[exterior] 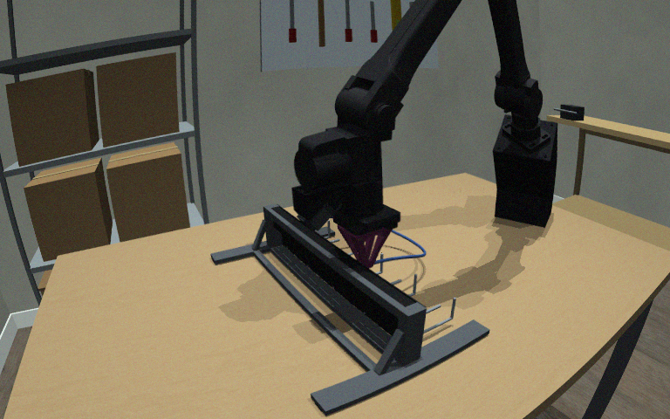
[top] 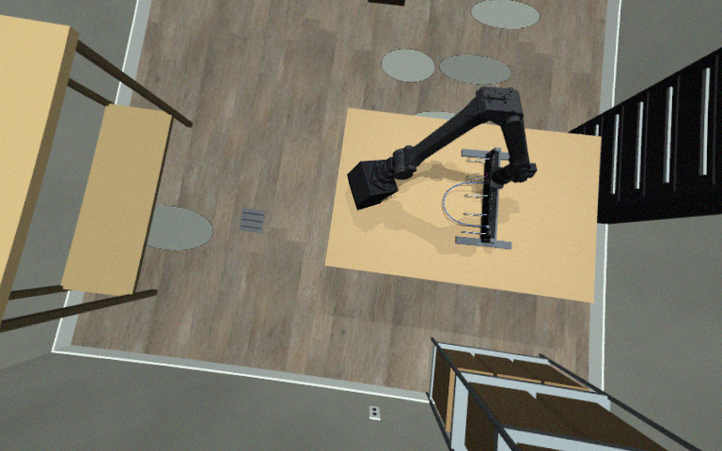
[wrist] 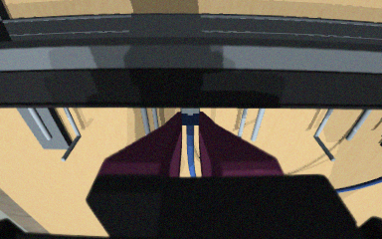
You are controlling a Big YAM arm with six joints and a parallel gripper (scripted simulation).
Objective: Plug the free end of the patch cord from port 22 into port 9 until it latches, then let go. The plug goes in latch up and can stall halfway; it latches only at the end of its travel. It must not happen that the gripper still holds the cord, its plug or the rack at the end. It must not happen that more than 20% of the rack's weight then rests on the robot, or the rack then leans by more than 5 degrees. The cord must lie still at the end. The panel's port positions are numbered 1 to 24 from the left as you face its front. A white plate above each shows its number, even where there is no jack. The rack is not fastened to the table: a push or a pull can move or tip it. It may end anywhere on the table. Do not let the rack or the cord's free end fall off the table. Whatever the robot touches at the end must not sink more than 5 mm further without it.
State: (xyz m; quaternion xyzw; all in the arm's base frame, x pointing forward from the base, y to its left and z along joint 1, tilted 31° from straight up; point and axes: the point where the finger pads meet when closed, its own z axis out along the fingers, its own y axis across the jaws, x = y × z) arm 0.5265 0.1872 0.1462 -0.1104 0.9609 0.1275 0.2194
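Now: hand 20 mm short of the grey plug and 10 mm to the right of it.
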